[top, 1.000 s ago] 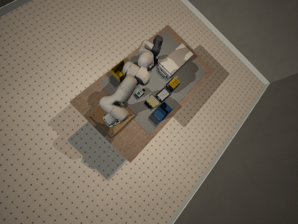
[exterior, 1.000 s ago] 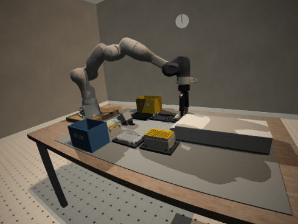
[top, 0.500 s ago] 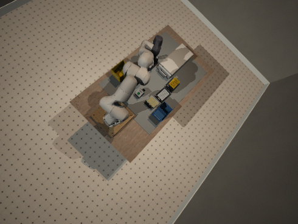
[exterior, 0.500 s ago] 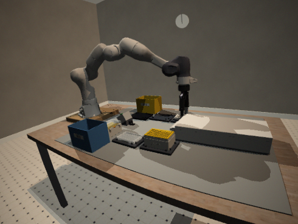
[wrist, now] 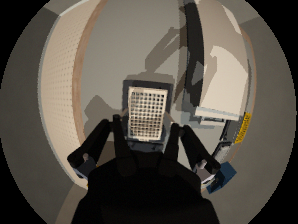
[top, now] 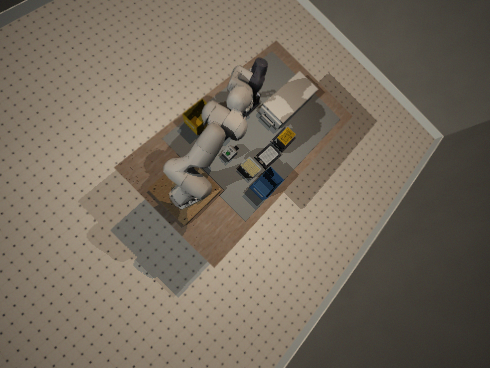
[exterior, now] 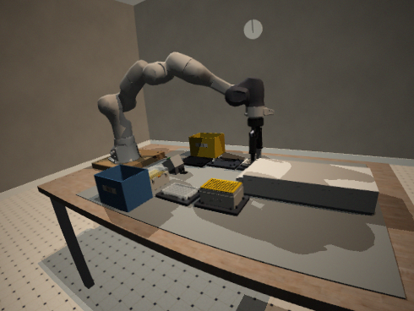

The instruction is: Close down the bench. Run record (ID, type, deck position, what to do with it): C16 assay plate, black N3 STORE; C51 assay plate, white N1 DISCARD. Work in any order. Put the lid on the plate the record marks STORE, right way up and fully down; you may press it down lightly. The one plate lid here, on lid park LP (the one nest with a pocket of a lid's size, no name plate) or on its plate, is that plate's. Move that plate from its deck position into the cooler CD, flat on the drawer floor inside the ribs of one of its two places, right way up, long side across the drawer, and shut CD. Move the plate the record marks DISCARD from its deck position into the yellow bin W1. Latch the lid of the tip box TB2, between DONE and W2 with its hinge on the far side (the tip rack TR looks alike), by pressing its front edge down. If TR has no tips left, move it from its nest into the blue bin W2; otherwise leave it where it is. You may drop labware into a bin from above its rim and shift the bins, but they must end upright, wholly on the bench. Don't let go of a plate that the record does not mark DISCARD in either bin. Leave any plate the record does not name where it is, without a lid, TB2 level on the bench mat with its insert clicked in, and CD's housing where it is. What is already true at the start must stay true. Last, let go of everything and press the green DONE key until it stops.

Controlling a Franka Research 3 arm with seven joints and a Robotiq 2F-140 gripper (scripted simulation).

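My hand is 37 cm past the yellow bin W1, 9 cm to the right of it and 1 cm above it. Also, from my hand: white assay plate 2 cm below; cooler drawer 17 cm ahead, 17 cm to the right, 2 cm below; grey plate lid 14 cm ahead, 18 cm to the right, 2 cm below.
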